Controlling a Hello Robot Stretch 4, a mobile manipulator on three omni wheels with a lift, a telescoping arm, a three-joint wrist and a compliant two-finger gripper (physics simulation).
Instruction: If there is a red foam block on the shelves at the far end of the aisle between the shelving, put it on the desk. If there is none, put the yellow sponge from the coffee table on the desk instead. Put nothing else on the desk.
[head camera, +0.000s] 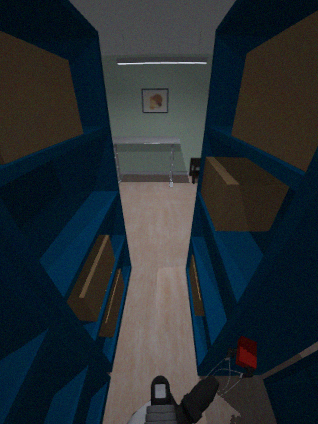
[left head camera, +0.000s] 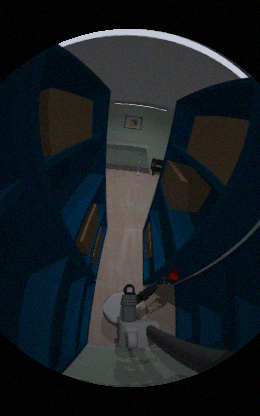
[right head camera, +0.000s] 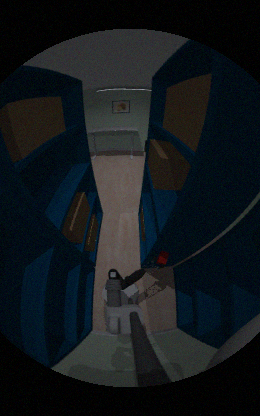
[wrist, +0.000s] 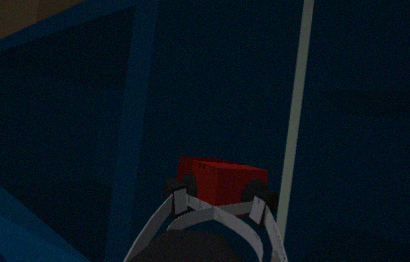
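Seen in the pictures: gripper, between the fingertips: (head camera: 244, 358) (left head camera: 171, 276) (right head camera: 160, 260) (wrist: 224, 191); robot's base, origin of its link: (right head camera: 120, 292).
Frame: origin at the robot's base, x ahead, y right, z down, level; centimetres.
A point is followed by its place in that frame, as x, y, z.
Note:
The red foam block (head camera: 247, 352) @[25.9, 33.4, -77.0] (left head camera: 173, 274) @[25.6, 33.0, -77.0] (right head camera: 162, 258) @[25.2, 33.2, -77.0] (wrist: 235, 181) @[22.7, 30.9, -75.9] is between the two fingertips of my gripper (head camera: 240, 362) @[24.5, 32.5, -74.3] (wrist: 224, 191) @[24.5, 32.5, -74.3], which is shut on it. The block is held in the air beside the end of the right-hand shelving, at the lower right of the head camera view. A light-topped table (head camera: 150, 141) @[345.6, -5.6, -92.3] (left head camera: 127, 146) with thin legs stands beyond the aisle by the far wall; whether it is the desk I cannot tell. The yellow sponge and the coffee table do not show recognisably.
Blue shelving (head camera: 107, 210) @[96.7, -30.4, -95.9] (head camera: 209, 110) @[119.3, 33.6, -150.4] lines both sides of the narrow aisle. Brown boxes (head camera: 92, 280) @[60.2, -34.1, -75.5] (head camera: 240, 197) @[73.0, 39.5, -116.8] stand on its shelves, one jutting from the right side. The wooden floor (head camera: 157, 225) @[203.3, 3.4, 2.7] runs between them. A small dark piece of furniture (head camera: 195, 170) @[352.3, 91.4, -29.8] stands right of the far table.

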